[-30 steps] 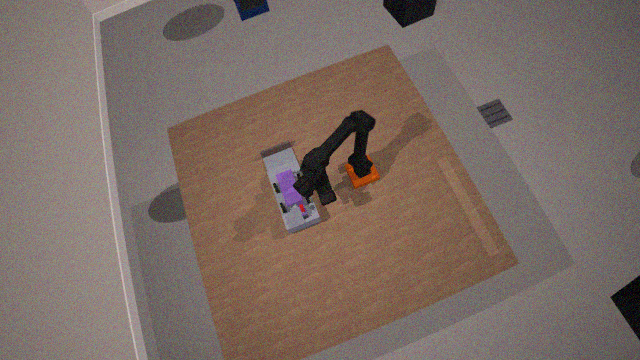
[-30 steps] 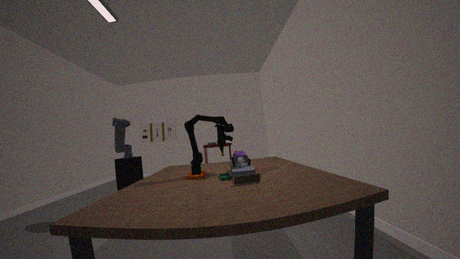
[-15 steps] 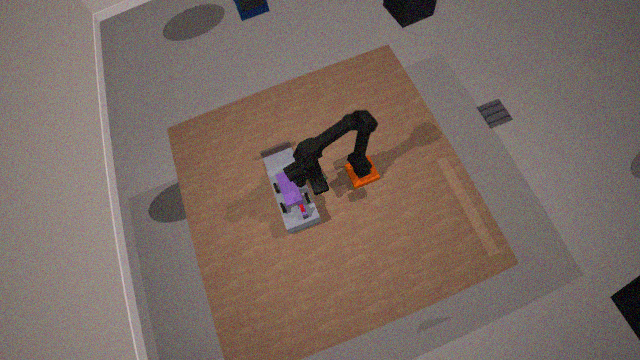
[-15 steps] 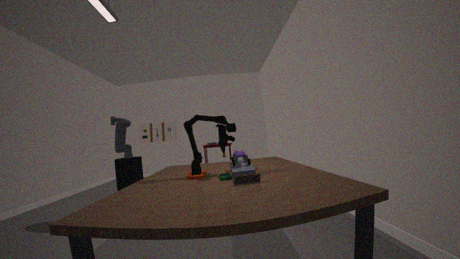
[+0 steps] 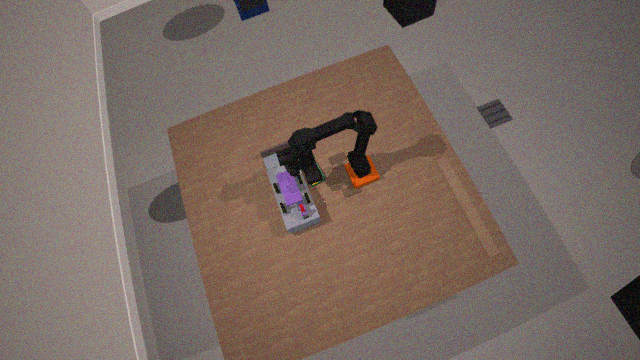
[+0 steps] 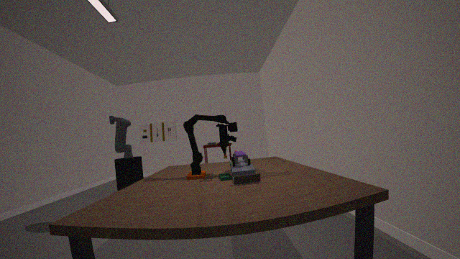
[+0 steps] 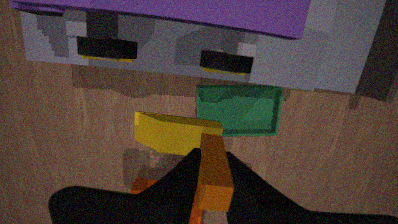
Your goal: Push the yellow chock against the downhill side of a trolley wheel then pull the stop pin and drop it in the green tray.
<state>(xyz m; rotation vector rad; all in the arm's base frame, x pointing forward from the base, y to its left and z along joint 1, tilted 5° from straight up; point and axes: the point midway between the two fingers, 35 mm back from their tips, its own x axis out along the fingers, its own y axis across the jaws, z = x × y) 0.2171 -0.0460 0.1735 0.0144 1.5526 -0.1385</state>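
The red-headed stop pin is 14 cm to the left of my gripper tip, 10 cm ahead of it and 3 cm below it. Also, from my gripper tip: yellow chock (2 cm to the left, 1 cm below); purple trolley (11 cm ahead, 5 cm below, 3 cm to the left).
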